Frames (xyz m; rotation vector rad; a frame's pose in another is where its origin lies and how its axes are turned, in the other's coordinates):
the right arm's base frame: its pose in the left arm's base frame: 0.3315 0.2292 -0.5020 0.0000 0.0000 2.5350
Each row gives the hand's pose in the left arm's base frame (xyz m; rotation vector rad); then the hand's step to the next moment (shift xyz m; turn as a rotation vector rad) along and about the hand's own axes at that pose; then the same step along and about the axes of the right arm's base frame.
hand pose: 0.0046 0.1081 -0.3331 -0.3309 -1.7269 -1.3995
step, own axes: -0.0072 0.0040 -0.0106 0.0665 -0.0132 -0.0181
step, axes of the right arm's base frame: -0.0130 -0.0018 -0.0028 0.0097 0.0562 0.0409
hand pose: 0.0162 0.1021 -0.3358 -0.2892 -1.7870 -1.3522
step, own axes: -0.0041 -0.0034 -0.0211 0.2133 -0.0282 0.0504
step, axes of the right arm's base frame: -0.0193 0.0092 -0.0043 0.1241 0.1228 0.1354
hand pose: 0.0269 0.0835 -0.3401 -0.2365 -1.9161 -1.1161
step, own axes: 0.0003 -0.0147 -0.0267 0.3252 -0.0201 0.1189
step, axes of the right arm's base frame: -0.0230 0.0197 -0.0032 0.2257 0.1567 0.2116
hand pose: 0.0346 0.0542 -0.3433 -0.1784 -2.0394 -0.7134
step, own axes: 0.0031 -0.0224 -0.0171 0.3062 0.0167 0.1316
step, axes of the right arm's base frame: -0.0178 0.0221 0.0000 0.2357 0.1149 0.2064
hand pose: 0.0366 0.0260 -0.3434 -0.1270 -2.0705 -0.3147
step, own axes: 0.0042 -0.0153 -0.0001 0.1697 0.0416 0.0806
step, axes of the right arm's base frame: -0.0041 0.0153 0.0011 0.1490 0.0360 0.1163
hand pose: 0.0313 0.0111 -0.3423 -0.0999 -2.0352 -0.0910
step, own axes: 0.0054 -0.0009 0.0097 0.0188 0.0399 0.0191
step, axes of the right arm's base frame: 0.0093 0.0061 0.0004 0.0413 -0.0228 0.0091
